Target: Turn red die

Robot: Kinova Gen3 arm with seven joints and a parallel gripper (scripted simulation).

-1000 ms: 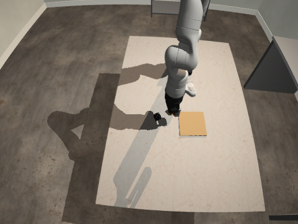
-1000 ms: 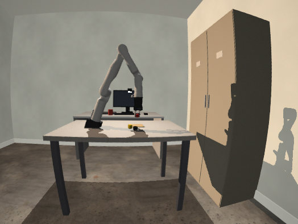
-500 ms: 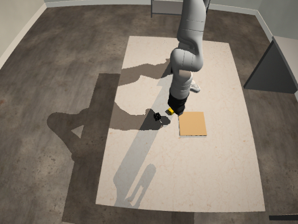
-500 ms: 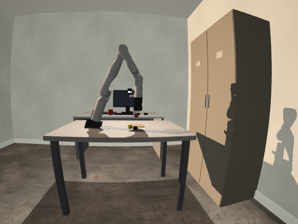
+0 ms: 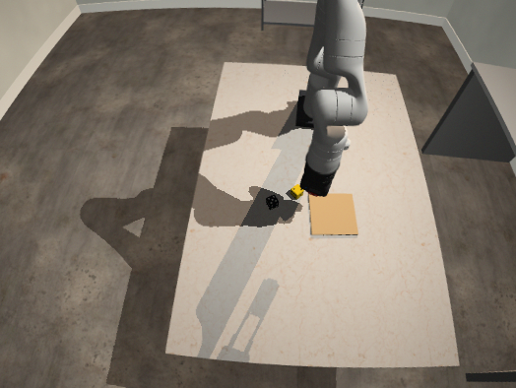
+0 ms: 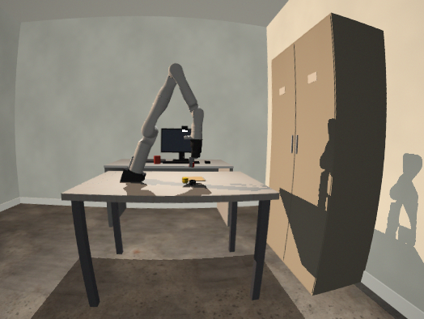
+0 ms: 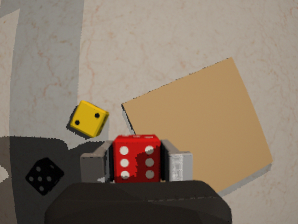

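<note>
Now: the tan mat 70 mm to the left of my hand and 110 mm below it. From my hand the other things lie so: red die: right at my hand; then black die: 20 mm ahead, 110 mm to the right, 100 mm below; then yellow die: 30 mm behind, 50 mm to the right, 100 mm below.
</note>
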